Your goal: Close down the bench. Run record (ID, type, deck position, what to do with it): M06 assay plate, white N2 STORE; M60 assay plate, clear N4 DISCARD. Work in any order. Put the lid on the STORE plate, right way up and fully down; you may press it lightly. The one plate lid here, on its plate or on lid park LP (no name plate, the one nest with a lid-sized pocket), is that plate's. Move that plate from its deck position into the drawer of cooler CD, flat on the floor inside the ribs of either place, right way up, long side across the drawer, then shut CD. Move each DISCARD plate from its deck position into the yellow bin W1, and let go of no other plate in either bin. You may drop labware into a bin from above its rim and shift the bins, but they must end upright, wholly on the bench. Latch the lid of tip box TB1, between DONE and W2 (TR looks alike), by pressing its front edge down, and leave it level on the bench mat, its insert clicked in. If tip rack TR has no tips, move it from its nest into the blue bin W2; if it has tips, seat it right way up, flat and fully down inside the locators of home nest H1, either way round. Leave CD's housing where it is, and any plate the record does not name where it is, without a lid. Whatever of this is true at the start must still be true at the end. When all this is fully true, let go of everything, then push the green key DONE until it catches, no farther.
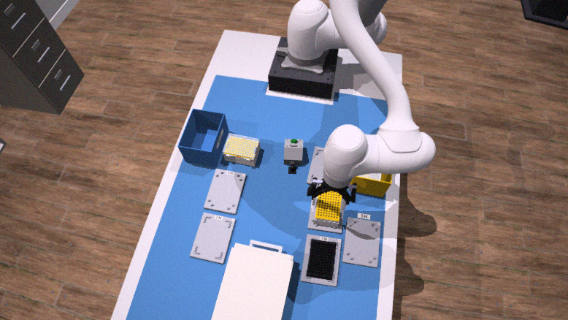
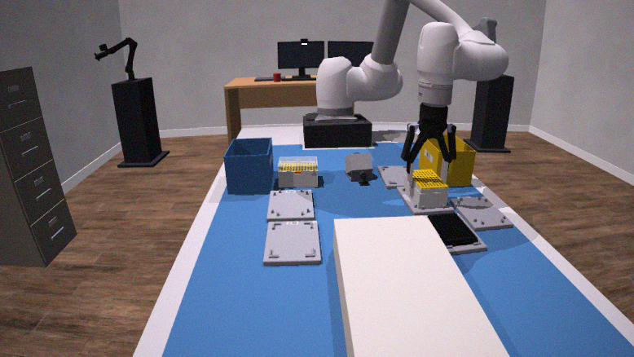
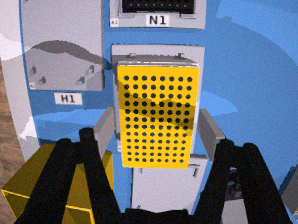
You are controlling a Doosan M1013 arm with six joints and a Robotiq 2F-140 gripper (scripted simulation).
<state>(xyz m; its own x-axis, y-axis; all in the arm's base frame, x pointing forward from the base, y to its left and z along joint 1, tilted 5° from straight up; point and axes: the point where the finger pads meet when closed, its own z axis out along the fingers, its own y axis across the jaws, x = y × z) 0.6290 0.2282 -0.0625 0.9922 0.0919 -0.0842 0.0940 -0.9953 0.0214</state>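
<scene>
My hand is 1 cm past the tip rack TR, 1 cm to the left of it and 3 cm above it. Also, from my hand: lid park nest: 17 cm behind, 4 cm to the right, 7 cm below; then home nest H1: 9 cm ahead, 14 cm to the left, 7 cm below; then nest N3: 7 cm below.
</scene>
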